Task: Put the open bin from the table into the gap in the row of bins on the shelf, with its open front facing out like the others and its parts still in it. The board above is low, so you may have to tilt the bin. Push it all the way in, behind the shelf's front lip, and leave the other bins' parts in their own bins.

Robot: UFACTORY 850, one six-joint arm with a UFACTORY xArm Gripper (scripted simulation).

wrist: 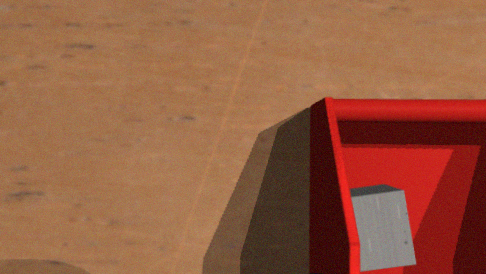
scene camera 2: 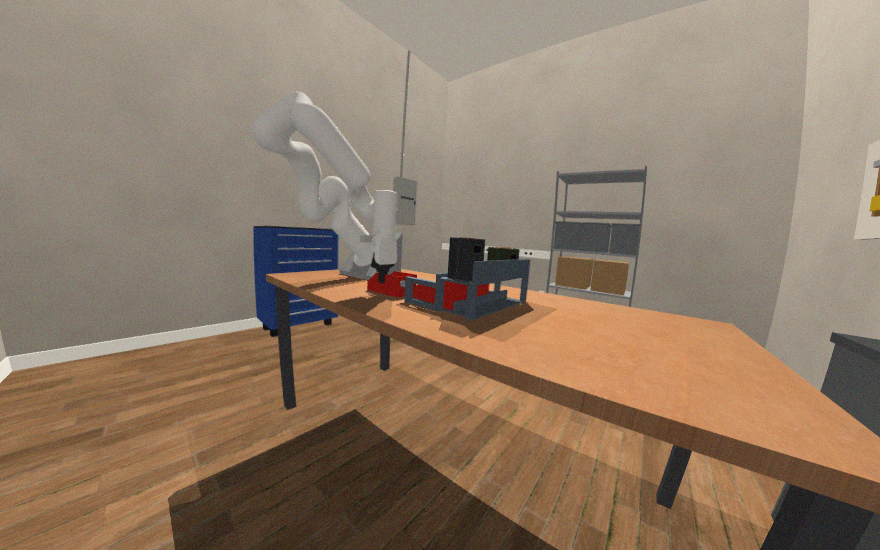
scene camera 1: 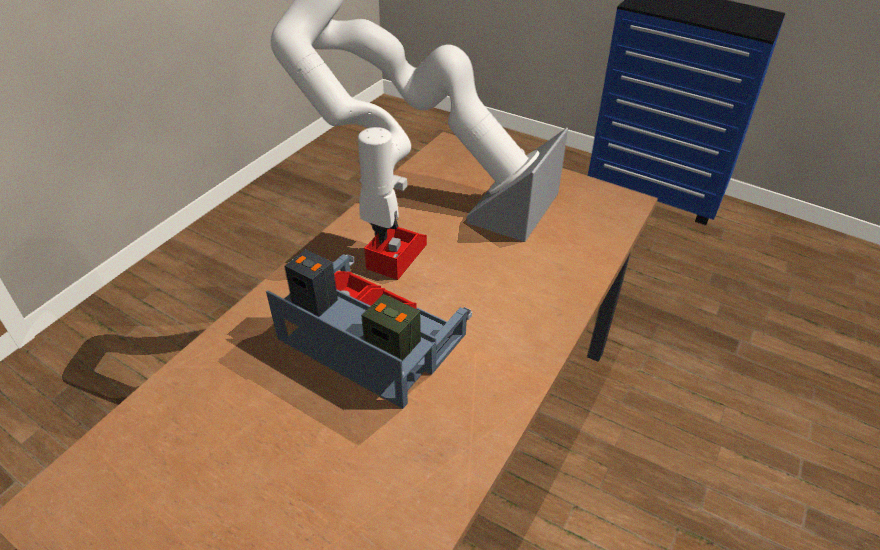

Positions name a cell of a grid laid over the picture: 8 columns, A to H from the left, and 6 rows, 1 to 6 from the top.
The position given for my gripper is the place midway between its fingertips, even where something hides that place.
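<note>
My gripper (scene camera 1: D3) is visible, and in scene camera 2 as well (scene camera 2: D4). The shelf (scene camera 1: D4) appears in scene camera 2 too (scene camera 2: E3); in the wrist view the shelf is out of frame. Also visible: a red bin (scene camera 1: D3) and a red bin (scene camera 2: E4).
</note>
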